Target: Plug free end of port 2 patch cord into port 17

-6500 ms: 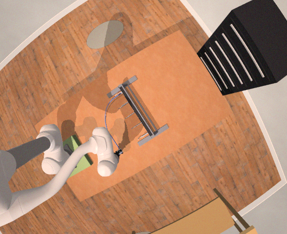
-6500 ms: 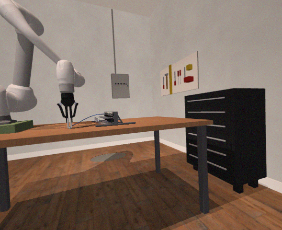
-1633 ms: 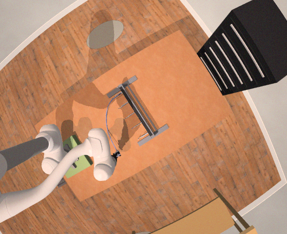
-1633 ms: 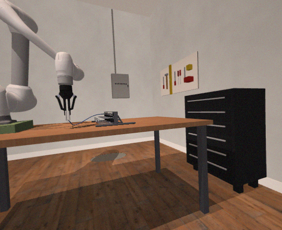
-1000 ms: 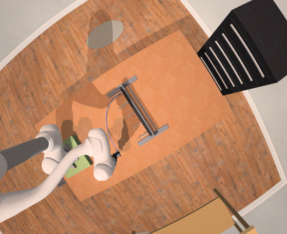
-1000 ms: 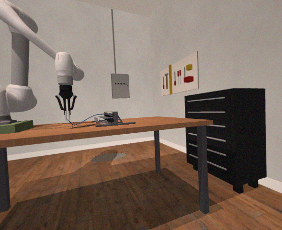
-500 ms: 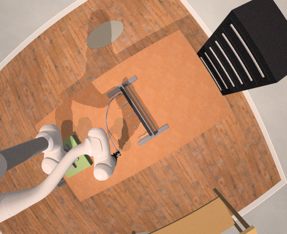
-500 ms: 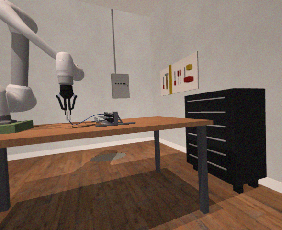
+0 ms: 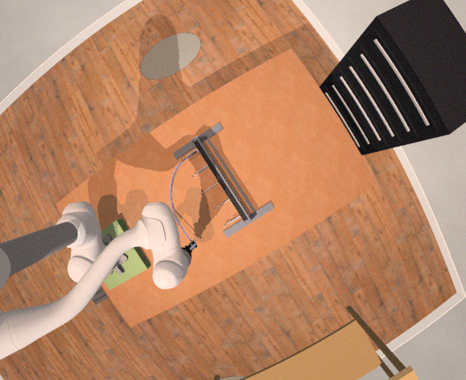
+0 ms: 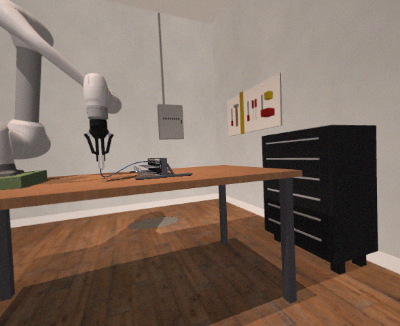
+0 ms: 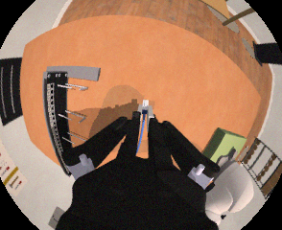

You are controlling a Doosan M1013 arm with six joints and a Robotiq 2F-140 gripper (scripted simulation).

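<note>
My gripper is now 3 cm above the pale plug and 1 cm to the left of it.
</note>
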